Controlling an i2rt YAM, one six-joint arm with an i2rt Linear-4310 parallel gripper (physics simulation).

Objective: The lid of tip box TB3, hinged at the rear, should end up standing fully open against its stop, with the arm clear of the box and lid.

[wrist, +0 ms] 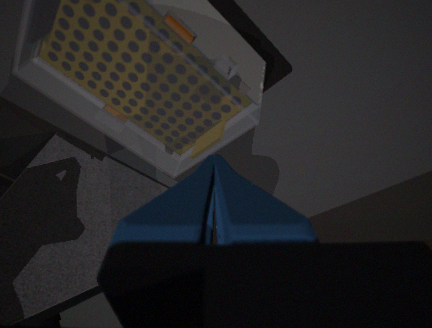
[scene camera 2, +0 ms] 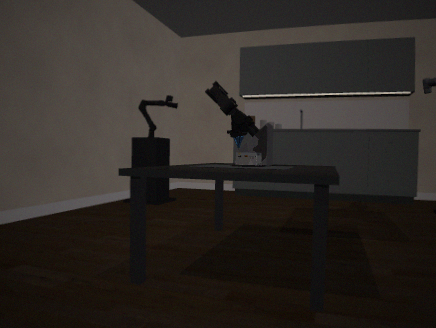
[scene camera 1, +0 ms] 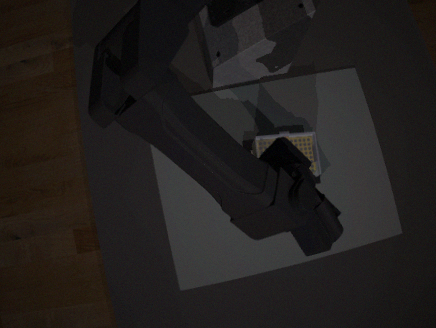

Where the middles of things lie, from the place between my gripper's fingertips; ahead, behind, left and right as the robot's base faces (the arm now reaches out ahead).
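Scene:
Grey mat point(scene camera 1: 207, 248): 4 cm to the left of my hand, 10 cm below it. Clear lid point(scene camera 1: 306, 142): 5 cm to the left of my hand, 2 cm behind it, 3 cm below it.

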